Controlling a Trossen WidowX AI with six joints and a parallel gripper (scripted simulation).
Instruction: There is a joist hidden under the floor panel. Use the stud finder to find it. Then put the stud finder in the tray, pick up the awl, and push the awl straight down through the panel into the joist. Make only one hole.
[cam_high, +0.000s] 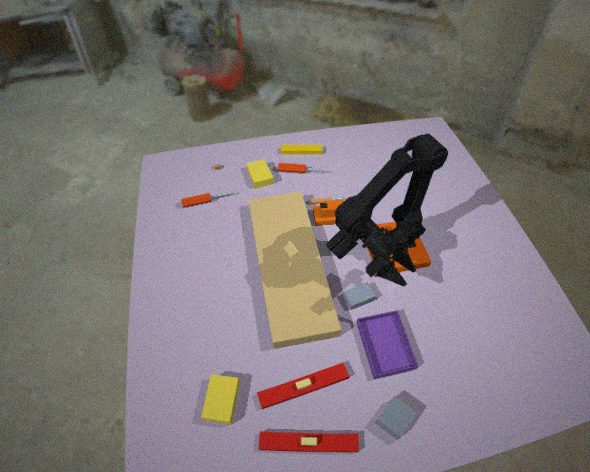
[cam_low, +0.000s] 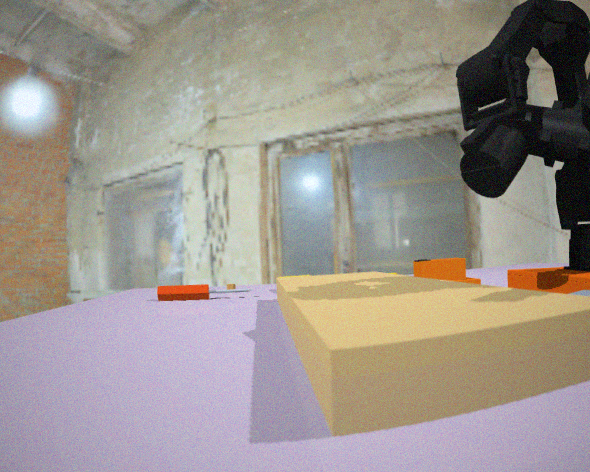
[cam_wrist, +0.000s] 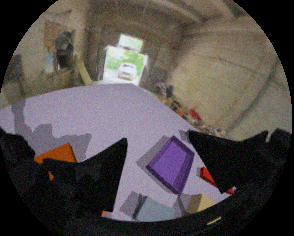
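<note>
My gripper tip is 14 cm short of the orange stud finder, 36 cm to the left of it and 10 cm above it. The rest, counted from my gripper tip: grey block: 10 cm ahead, 31 cm to the left, 12 cm below; purple tray: 7 cm ahead, 11 cm to the left, 13 cm below; dark square indicator: 16 cm ahead, 36 cm to the right, 8 cm below.
</note>
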